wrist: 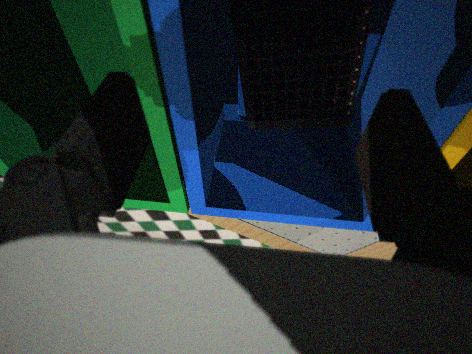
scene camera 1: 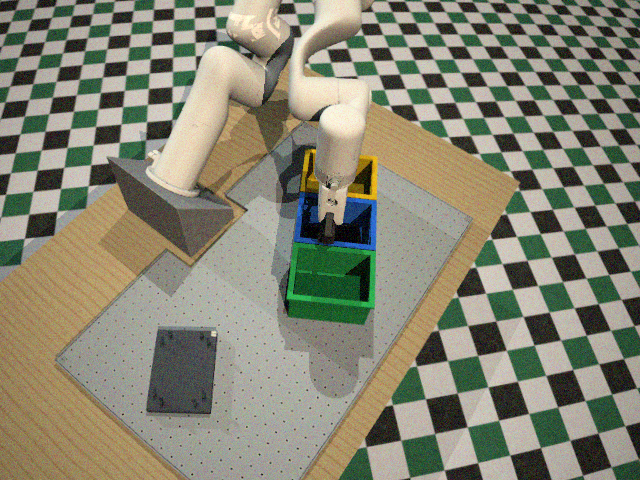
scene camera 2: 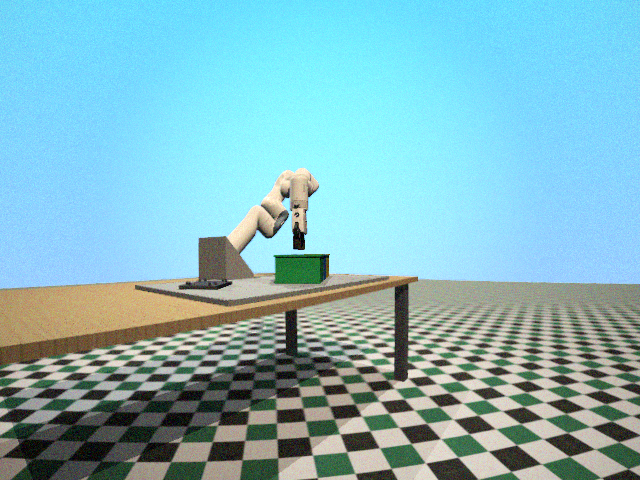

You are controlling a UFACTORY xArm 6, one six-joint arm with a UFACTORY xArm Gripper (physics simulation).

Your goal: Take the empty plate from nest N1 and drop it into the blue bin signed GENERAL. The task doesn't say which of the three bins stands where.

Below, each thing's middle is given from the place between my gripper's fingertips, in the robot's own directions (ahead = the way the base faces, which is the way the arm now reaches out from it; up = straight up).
I see the black gridded plate point(wrist: 297, 71) 10 cm below my hand, 3 cm to the left of it and 1 cm ahead of it.
